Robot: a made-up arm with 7 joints. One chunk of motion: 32 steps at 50 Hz.
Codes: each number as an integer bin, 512 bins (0 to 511) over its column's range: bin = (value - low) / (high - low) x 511, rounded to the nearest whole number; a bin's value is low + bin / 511 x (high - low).
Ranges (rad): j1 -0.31..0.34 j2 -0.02..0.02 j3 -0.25..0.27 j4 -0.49..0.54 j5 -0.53..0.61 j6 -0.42..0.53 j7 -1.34..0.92
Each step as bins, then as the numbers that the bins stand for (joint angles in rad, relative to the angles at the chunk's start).
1 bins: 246 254 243 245 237 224 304
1 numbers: 0.0029 -0.0001 -0.0027 0.0038 -0.0013 -0.0036 0.0045
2 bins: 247 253 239 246 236 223 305
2 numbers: 0.0042 -0.0002 -0.0068 0.0059 -0.0035 -0.0054 0.0089
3 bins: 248 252 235 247 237 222 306
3 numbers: 0.0055 -0.0003 -0.0109 0.0079 -0.0013 -0.0073 0.0133
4 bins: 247 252 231 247 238 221 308
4 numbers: 0.0042 -0.0003 -0.0149 0.0079 0.0010 -0.0091 0.0222
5 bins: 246 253 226 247 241 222 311
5 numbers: 0.0029 -0.0002 -0.0200 0.0079 0.0077 -0.0073 0.0355
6 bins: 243 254 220 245 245 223 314
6 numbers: -0.0009 -0.0001 -0.0261 0.0038 0.0166 -0.0054 0.0487
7 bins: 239 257 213 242 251 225 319
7 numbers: -0.0060 0.0001 -0.0332 -0.0022 0.0300 -0.0017 0.0708
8 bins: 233 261 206 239 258 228 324
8 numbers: -0.0136 0.0004 -0.0404 -0.0083 0.0456 0.0039 0.0930
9 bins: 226 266 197 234 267 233 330
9 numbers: -0.0225 0.0008 -0.0495 -0.0183 0.0657 0.0132 0.1195
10 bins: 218 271 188 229 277 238 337
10 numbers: -0.0327 0.0012 -0.0587 -0.0284 0.0880 0.0225 0.1505
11 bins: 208 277 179 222 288 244 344
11 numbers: -0.0454 0.0017 -0.0678 -0.0425 0.1125 0.0336 0.1814
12 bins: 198 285 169 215 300 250 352
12 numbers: -0.0581 0.0023 -0.0780 -0.0566 0.1393 0.0448 0.2168
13 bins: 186 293 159 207 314 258 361
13 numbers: -0.0734 0.0029 -0.0882 -0.0728 0.1705 0.0596 0.2566
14 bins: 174 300 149 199 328 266 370
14 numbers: -0.0887 0.0035 -0.0984 -0.0889 0.2017 0.0745 0.2964
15 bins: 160 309 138 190 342 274 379
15 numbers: -0.1065 0.0042 -0.1096 -0.1070 0.2330 0.0894 0.3362
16 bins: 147 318 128 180 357 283 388
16 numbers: -0.1230 0.0049 -0.1197 -0.1272 0.2664 0.1061 0.3760
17 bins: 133 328 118 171 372 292 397
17 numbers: -0.1408 0.0057 -0.1299 -0.1453 0.2999 0.1229 0.4158
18 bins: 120 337 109 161 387 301 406
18 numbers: -0.1574 0.0064 -0.1391 -0.1655 0.3334 0.1396 0.4556
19 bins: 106 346 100 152 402 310 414
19 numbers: -0.1752 0.0071 -0.1482 -0.1836 0.3668 0.1563 0.4910
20 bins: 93 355 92 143 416 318 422
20 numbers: -0.1917 0.0078 -0.1564 -0.2018 0.3981 0.1712 0.5264
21 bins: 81 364 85 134 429 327 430
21 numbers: -0.2070 0.0085 -0.1635 -0.2199 0.4271 0.1879 0.5618
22 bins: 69 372 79 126 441 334 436
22 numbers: -0.2222 0.0091 -0.1696 -0.2360 0.4538 0.2009 0.5883
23 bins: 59 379 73 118 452 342 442
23 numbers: -0.2350 0.0097 -0.1757 -0.2522 0.4784 0.2158 0.6148
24 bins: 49 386 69 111 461 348 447
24 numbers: -0.2477 0.0102 -0.1798 -0.2663 0.4985 0.2270 0.6369
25 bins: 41 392 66 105 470 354 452
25 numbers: -0.2578 0.0107 -0.1828 -0.2784 0.5185 0.2381 0.6591
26 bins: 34 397 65 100 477 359 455
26 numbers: -0.2668 0.0111 -0.1839 -0.2884 0.5341 0.2474 0.6723
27 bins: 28 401 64 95 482 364 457
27 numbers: -0.2744 0.0114 -0.1849 -0.2985 0.5453 0.2567 0.6812
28 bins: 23 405 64 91 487 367 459
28 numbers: -0.2807 0.0117 -0.1849 -0.3066 0.5565 0.2623 0.6900
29 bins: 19 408 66 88 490 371 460
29 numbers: -0.2858 0.0119 -0.1828 -0.3126 0.5632 0.2697 0.6944
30 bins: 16 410 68 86 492 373 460
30 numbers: -0.2896 0.0121 -0.1808 -0.3167 0.5676 0.2734 0.6944
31 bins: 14 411 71 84 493 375 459
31 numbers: -0.2922 0.0122 -0.1777 -0.3207 0.5698 0.2772 0.6900
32 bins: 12 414 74 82 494 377 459
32 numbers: -0.2947 0.0124 -0.1747 -0.3247 0.5721 0.2809 0.6900
